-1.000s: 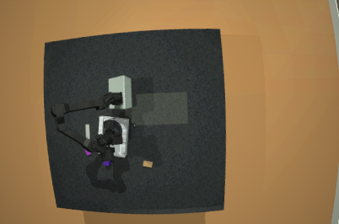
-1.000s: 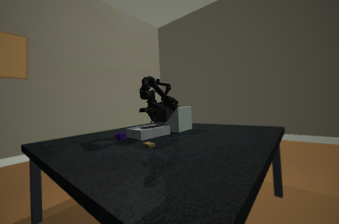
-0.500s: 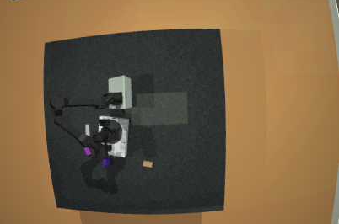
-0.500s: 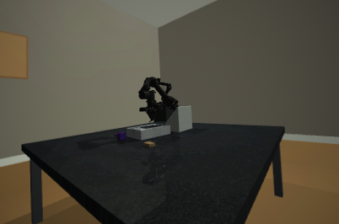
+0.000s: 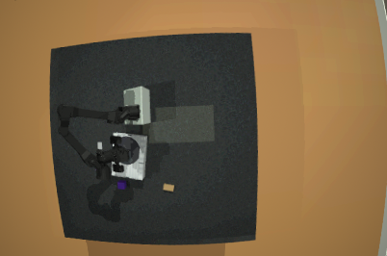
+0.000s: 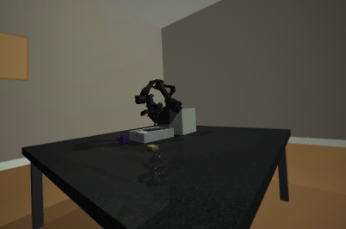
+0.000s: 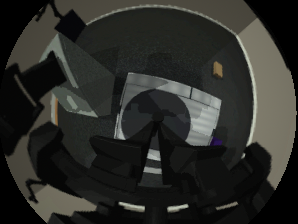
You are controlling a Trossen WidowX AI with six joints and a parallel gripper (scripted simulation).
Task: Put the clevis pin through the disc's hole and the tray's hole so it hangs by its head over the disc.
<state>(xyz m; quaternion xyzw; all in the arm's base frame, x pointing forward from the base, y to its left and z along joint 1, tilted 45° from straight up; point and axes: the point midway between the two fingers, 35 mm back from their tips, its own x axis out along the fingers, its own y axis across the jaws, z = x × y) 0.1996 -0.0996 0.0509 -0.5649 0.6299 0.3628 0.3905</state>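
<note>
My gripper tip is now 10 mm to the left of the steel clevis pin. From my gripper tip the other things lie so: rimmed steel tray 40 mm ahead, 10 mm to the right, 60 mm below; purple cube 210 mm ahead, 90 mm to the right, 80 mm below; grey aluminium disc 10 mm to the right, 40 mm below.
</note>
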